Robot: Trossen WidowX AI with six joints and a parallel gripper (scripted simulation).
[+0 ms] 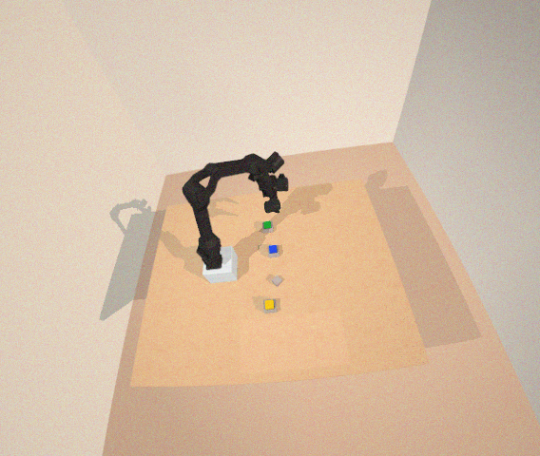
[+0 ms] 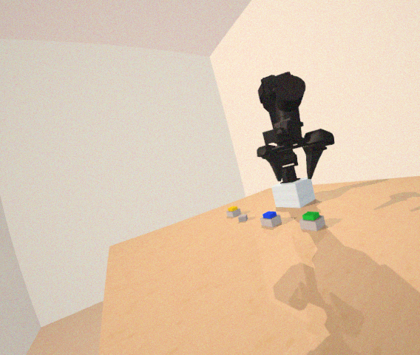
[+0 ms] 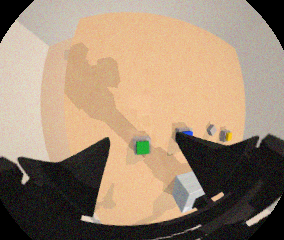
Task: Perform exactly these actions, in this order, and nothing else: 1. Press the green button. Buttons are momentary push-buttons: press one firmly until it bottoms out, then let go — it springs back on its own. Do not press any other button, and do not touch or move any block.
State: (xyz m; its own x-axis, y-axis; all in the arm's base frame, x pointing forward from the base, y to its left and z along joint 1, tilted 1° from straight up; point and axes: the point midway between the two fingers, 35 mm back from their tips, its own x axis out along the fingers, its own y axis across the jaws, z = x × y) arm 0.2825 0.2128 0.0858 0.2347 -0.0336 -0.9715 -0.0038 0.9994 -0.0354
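The green button lies 11 cm below my gripper tip, 6 cm behind it and 1 cm to the right of it. The rest, counted from my gripper tip: small grey block (29 cm to the right, 14 cm below, 5 cm behind); blue button (15 cm to the right, 11 cm below, 5 cm behind); yellow button (39 cm to the right, 11 cm below, 8 cm behind).
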